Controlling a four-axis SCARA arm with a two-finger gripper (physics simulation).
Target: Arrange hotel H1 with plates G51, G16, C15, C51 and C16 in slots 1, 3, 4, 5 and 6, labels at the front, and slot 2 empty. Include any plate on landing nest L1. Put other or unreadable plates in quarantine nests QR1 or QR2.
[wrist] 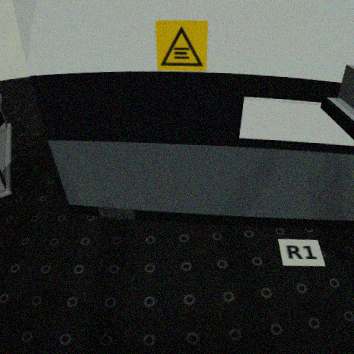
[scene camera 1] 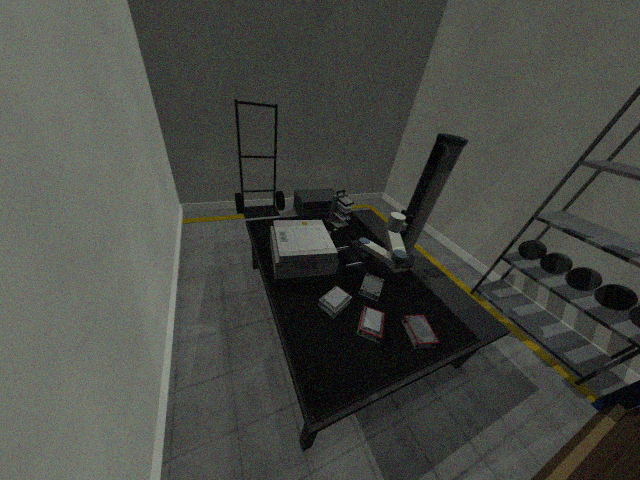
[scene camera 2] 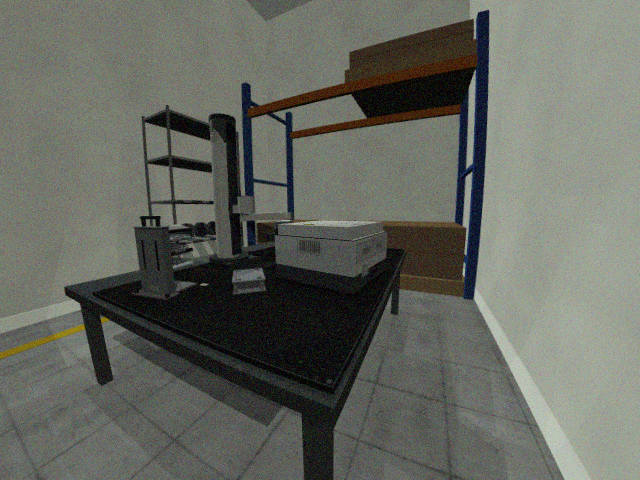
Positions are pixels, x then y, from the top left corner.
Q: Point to a yellow warning sign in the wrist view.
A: At 180,44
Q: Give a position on an R1 label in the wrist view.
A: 293,251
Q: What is my gripper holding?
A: Nothing.
